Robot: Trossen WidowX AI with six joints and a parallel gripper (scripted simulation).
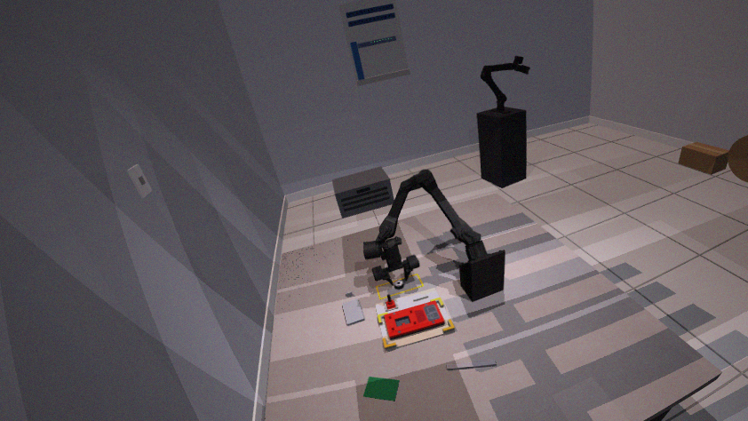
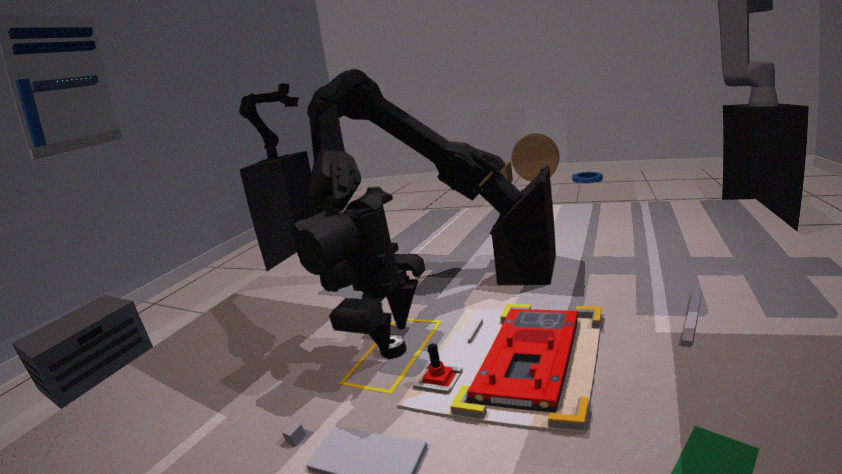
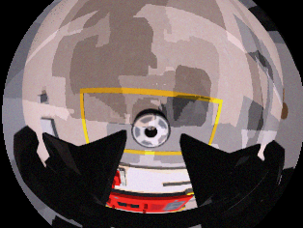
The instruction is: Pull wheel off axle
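Right now the wheel is 1 cm below my gripper tip. Also, from my gripper tip: thin grey bar 4 cm behind, 46 cm to the left, 2 cm below; then green square 24 cm ahead, 39 cm to the left, 2 cm below; then grey plate 22 cm ahead, 3 cm to the left, 2 cm below.
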